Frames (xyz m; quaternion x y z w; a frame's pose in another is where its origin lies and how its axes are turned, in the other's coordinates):
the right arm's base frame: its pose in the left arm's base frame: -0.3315 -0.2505 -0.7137 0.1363 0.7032 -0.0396 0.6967
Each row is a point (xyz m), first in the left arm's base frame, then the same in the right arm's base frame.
Working: the left arm's base frame: its pose in the right arm's base frame: -0.6702 0.4180 0.2411 -0.1363 -0.7032 0.0396 0.6967

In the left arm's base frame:
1: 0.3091 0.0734 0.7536
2: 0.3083 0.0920 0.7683
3: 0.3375 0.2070 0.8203
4: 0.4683 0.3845 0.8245
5: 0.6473 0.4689 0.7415
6: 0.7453 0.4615 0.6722
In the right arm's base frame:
1: -1.4042 0.6659 0.5029
2: -1.4163 0.6856 0.4972
3: -1.4518 0.8101 0.4959
4: -1.4307 1.0133 0.5789
5: -1.3356 1.1274 0.7338
6: -1.2672 1.1352 0.8324

